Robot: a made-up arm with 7 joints. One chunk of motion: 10 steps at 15 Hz.
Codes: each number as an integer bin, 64 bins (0 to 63) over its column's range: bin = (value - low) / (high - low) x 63, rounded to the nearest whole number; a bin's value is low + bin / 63 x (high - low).
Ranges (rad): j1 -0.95..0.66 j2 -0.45..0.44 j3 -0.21..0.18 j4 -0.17..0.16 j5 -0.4..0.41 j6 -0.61..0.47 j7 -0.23..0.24
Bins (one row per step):
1: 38 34 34 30 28 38 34
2: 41 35 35 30 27 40 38
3: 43 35 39 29 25 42 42
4: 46 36 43 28 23 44 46
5: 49 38 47 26 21 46 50
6: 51 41 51 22 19 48 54
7: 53 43 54 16 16 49 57
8: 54 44 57 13 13 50 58
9: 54 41 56 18 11 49 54
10: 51 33 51 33 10 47 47
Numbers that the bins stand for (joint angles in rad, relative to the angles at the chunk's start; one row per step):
1: 0.0211 0.0303 0.0005 -0.0129 -0.0400 0.0414 0.0237
2: 0.0978 0.0444 0.0067 -0.0129 -0.0529 0.0757 0.0535
3: 0.1489 0.0444 0.0314 -0.0181 -0.0786 0.1100 0.0833
4: 0.2256 0.0586 0.0562 -0.0233 -0.1043 0.1443 0.1132
5: 0.3022 0.0868 0.0810 -0.0338 -0.1300 0.1786 0.1430
6: 0.3533 0.1292 0.1057 -0.0548 -0.1557 0.2129 0.1729
7: 0.4044 0.1575 0.1243 -0.0862 -0.1943 0.2300 0.1952
8: 0.4300 0.1716 0.1429 -0.1019 -0.2329 0.2471 0.2027
9: 0.4300 0.1292 0.1367 -0.0757 -0.2586 0.2300 0.1729
10: 0.3533 0.0162 0.1057 0.0029 -0.2714 0.1957 0.1206

